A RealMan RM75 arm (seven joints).
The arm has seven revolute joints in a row. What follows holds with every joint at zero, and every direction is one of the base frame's.
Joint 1 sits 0.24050 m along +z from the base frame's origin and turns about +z.
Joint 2 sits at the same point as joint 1 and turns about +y.
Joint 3 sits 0.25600 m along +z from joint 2 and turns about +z.
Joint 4 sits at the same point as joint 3 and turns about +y.
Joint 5 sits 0.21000 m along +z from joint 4 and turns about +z.
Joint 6 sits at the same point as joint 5 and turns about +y.
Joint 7 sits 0.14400 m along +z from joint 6 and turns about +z.
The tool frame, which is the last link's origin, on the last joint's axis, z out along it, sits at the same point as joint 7; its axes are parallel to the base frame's.
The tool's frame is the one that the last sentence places.
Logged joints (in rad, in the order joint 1, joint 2, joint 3, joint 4, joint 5, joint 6, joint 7), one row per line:
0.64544, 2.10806, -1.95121, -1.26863, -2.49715, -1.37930, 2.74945
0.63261, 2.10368, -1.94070, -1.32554, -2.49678, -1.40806, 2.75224
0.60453, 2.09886, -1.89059, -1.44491, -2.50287, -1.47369, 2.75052
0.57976, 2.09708, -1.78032, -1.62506, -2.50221, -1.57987, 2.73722
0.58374, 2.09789, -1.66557, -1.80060, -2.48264, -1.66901, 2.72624
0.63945, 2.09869, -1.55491, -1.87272, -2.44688, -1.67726, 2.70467
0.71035, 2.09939, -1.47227, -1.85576, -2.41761, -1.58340, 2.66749
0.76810, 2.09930, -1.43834, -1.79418, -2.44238, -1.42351, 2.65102
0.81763, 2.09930, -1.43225, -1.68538, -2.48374, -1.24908, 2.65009
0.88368, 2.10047, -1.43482, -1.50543, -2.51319, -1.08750, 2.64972
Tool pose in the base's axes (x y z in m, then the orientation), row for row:
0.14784, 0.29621, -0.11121, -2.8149, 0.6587, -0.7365
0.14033, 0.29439, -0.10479, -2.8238, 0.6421, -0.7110
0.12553, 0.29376, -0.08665, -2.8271, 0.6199, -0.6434
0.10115, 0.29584, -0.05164, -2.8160, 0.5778, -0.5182
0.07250, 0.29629, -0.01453, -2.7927, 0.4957, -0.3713
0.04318, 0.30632, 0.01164, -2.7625, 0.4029, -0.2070
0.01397, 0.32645, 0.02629, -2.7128, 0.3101, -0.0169
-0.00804, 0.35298, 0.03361, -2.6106, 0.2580, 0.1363
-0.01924, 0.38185, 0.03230, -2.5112, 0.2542, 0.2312
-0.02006, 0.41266, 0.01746, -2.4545, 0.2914, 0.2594
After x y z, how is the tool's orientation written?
As a rotation vector, in radians.
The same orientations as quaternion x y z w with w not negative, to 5 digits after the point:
-0.94060, 0.22011, -0.24610, 0.07907
-0.94397, 0.21465, -0.23768, 0.07977
-0.94980, 0.20826, -0.21616, 0.08822
-0.95820, 0.19661, -0.17633, 0.11007
-0.96666, 0.17158, -0.12852, 0.14006
-0.97241, 0.14182, -0.07286, 0.17027
-0.97260, 0.11118, -0.00606, 0.20409
-0.96108, 0.09498, 0.05018, 0.25454
-0.94549, 0.09571, 0.08705, 0.29886
-0.93491, 0.11099, 0.09880, 0.32228

